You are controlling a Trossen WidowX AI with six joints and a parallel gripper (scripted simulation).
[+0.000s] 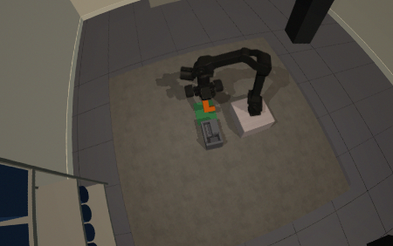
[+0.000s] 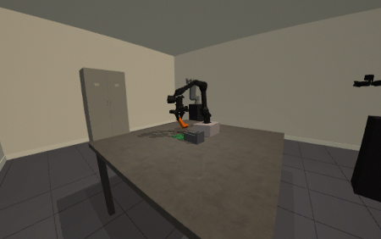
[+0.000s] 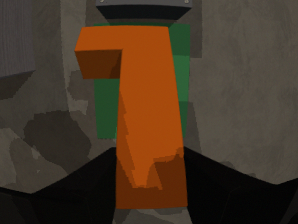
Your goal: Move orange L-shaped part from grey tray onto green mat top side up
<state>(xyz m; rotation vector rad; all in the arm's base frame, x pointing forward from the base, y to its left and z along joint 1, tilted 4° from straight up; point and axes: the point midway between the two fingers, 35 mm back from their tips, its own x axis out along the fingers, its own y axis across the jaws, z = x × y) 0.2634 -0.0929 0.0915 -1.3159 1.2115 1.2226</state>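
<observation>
Now: gripper tip 20 mm to the right of the green mat and 170 mm above it. Round my gripper tip: orange L-shaped part 20 mm behind, 30 mm to the left, 30 mm below.
</observation>
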